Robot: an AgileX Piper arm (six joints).
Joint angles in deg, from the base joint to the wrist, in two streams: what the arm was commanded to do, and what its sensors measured. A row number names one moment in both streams.
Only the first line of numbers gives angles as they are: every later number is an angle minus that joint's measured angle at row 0.
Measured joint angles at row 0:
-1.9 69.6 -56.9 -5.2 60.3 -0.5
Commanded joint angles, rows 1 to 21:
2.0 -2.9 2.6 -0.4 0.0 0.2
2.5 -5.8 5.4 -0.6 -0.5 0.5
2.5 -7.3 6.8 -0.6 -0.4 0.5
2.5 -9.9 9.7 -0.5 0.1 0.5
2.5 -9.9 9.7 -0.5 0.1 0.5
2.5 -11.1 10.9 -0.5 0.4 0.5
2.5 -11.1 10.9 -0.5 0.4 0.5
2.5 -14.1 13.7 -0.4 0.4 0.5
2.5 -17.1 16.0 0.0 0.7 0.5
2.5 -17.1 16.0 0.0 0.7 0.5
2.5 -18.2 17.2 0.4 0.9 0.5
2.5 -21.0 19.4 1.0 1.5 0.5
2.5 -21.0 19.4 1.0 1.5 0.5
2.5 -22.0 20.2 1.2 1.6 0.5
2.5 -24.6 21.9 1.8 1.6 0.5
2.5 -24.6 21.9 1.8 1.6 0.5
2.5 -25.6 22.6 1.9 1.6 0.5
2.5 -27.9 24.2 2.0 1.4 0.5
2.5 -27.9 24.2 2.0 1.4 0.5
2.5 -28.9 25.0 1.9 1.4 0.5
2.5 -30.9 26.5 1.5 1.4 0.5
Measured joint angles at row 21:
2.4 -28.3 24.4 1.7 1.4 0.5
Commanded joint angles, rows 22 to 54:
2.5 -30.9 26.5 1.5 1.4 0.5
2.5 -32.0 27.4 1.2 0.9 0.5
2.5 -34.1 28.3 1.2 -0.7 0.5
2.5 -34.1 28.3 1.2 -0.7 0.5
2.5 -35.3 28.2 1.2 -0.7 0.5
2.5 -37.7 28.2 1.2 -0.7 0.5
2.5 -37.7 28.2 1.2 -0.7 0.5
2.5 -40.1 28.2 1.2 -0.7 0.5
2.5 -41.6 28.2 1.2 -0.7 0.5
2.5 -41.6 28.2 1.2 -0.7 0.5
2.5 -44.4 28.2 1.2 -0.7 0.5
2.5 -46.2 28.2 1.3 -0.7 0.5
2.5 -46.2 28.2 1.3 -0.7 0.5
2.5 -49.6 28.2 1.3 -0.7 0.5
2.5 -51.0 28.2 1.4 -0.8 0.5
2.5 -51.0 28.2 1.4 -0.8 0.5
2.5 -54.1 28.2 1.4 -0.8 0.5
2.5 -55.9 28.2 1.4 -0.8 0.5
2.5 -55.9 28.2 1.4 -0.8 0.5
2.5 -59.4 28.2 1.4 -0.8 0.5
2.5 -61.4 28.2 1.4 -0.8 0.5
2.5 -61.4 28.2 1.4 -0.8 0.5
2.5 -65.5 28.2 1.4 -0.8 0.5
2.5 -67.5 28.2 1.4 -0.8 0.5
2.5 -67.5 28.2 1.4 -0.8 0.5
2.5 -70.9 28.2 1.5 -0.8 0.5
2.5 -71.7 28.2 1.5 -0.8 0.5
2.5 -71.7 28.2 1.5 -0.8 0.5
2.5 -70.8 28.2 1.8 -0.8 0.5
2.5 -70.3 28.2 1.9 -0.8 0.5
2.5 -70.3 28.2 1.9 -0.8 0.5
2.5 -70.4 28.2 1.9 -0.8 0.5
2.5 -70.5 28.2 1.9 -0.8 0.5
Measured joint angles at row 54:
2.4 -69.9 28.1 1.6 -0.3 0.5
